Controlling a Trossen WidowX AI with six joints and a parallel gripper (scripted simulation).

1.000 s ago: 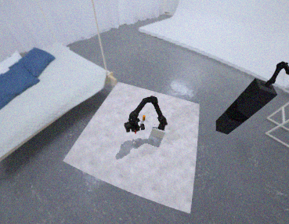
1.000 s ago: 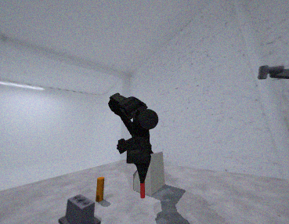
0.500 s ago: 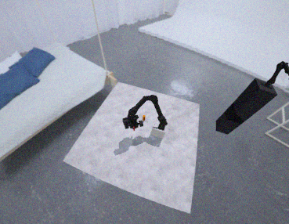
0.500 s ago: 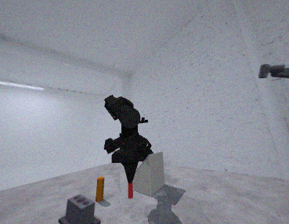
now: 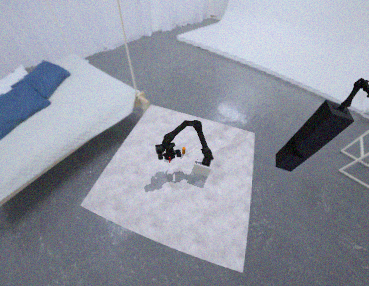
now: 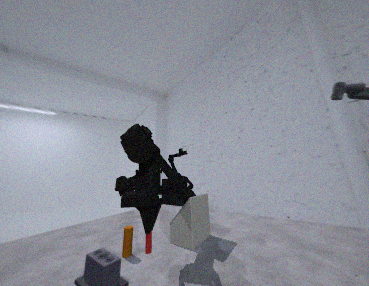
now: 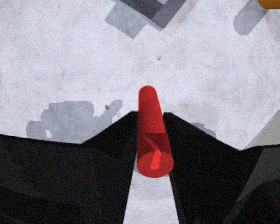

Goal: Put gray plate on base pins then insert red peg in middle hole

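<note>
Right now the gray plate is 5 cm ahead of my gripper tip, 11 cm to the right of it and 7 cm below it. Also, from my gripper tip: red peg (right at my gripper tip); orange block (6 cm behind, 18 cm to the right, 8 cm below); base (5 cm ahead, 11 cm to the right, 11 cm below).
</note>
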